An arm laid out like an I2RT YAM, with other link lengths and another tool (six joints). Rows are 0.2 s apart.
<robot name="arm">
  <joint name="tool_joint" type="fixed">
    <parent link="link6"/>
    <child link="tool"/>
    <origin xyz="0.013 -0.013 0.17" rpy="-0.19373 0 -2.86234"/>
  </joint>
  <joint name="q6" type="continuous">
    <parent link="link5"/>
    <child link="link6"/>
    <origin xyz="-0.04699 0 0.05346" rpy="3.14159 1.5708 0"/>
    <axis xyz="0 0 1"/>
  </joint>
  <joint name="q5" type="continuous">
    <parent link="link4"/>
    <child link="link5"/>
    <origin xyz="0.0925 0.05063 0.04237" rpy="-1.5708 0 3.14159"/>
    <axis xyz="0 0 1"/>
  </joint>
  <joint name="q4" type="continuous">
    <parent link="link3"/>
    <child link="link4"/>
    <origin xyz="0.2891 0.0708 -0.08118"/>
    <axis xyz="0 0 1"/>
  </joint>
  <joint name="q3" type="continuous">
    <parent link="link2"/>
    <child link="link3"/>
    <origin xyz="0 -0.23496 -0.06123" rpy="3.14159 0 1.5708"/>
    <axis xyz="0 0 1"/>
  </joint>
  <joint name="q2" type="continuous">
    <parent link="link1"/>
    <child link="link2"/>
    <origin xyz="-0.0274 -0.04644 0.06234" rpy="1.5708 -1.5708 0"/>
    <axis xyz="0 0 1"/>
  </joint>
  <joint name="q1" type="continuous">
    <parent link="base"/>
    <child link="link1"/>
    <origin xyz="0 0 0.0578" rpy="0 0 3.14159"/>
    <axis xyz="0 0 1"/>
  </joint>
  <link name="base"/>
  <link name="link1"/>
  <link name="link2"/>
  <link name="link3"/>
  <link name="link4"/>
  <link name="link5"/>
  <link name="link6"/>
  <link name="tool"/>
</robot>
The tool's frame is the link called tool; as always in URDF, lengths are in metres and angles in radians. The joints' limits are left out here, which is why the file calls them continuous.
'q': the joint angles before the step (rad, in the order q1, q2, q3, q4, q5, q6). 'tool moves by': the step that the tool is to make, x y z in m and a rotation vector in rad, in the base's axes. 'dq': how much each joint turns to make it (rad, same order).
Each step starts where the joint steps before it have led.
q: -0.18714 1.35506 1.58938 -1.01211 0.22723 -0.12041
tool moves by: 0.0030 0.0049 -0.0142 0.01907 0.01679 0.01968
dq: -0.00009 0.00414 -0.03133 0.01608 -0.02501 -0.00306
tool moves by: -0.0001 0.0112 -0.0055 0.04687 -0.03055 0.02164
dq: 0.00000 -0.04334 -0.06710 0.04129 -0.05195 0.02145
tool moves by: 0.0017 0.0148 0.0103 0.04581 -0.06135 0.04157
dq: 0.00013 -0.04914 -0.04100 0.04216 -0.06883 0.01281
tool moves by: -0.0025 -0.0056 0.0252 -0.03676 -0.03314 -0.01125
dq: -0.00018 -0.00627 0.05298 -0.01836 0.02790 -0.01560
